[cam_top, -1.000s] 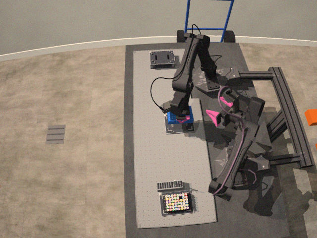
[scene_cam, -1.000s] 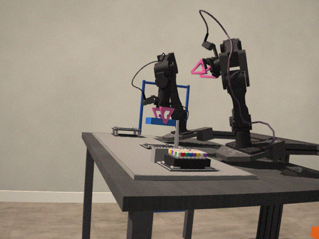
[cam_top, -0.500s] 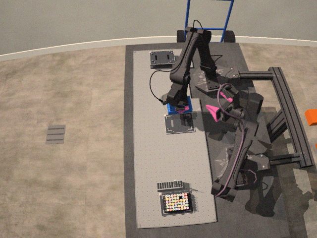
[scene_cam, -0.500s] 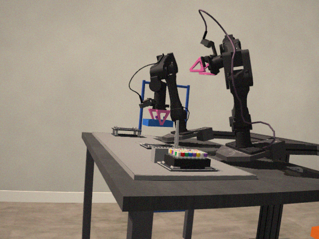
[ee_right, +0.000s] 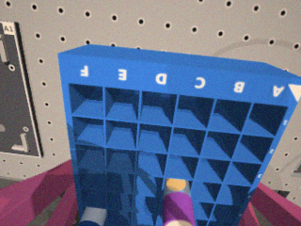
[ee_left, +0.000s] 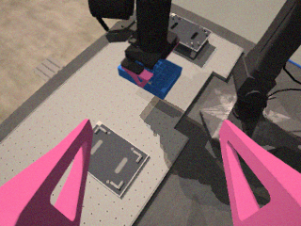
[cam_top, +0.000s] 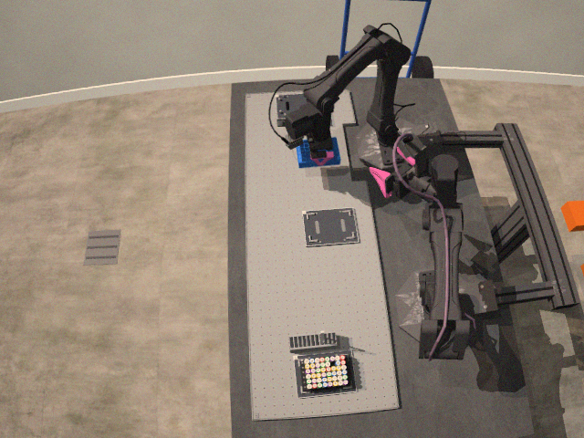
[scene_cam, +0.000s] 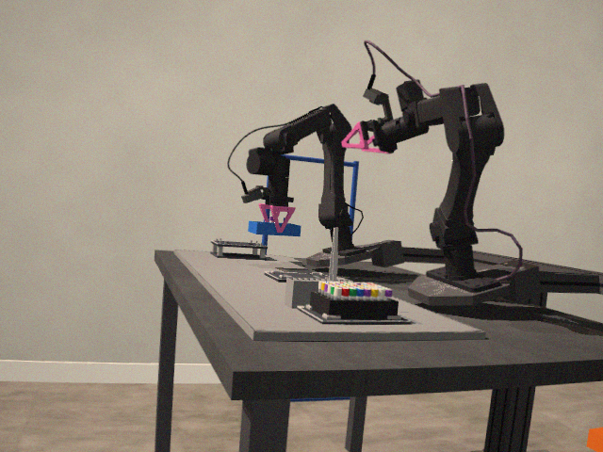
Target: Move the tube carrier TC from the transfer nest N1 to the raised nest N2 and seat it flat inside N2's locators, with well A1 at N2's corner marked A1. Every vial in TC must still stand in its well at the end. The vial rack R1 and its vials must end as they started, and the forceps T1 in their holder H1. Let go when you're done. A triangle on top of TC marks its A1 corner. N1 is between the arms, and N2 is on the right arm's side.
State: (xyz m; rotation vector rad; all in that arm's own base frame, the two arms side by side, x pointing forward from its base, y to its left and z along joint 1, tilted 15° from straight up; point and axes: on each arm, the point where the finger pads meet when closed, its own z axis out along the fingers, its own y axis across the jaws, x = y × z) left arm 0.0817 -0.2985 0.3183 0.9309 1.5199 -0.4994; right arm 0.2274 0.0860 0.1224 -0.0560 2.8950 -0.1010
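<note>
Now: the corner label A1 330 mm to the right of my right hand, 90 mm ahead of it and 70 mm below it. Also, from my right hand: holder H1: 560 mm to the left, 100 mm below, 100 mm ahead; blue tube carrier TC: right at my right hand.
</note>
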